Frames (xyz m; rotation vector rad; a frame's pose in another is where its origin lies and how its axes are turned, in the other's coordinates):
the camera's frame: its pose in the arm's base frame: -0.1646 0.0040 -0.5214 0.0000 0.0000 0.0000
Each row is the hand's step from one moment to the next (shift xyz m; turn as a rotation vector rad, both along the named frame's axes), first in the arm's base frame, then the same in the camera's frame.
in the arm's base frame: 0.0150 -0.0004 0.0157 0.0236 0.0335 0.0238
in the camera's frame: 0.0150 -0.0004 0.0157 0.0236 0.0335 0.0238
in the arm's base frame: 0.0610 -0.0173 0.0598 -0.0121 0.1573 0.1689
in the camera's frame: 0.0610 -0.0173 0.0598 -0.0121 0.1573 0.1689
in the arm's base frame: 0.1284 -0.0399 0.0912 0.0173 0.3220 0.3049
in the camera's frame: 0.1284 -0.0399 0.0912 0.0173 0.3220 0.3049
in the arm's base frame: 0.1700 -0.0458 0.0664 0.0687 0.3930 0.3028
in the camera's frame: 0.1700 -0.0458 0.0664 0.0687 0.3930 0.3028
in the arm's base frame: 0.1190 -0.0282 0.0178 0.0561 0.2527 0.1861
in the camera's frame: 0.1190 -0.0282 0.0178 0.0561 0.2527 0.1861
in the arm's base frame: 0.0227 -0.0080 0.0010 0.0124 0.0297 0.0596
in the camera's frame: 0.0227 -0.0080 0.0010 0.0124 0.0297 0.0596
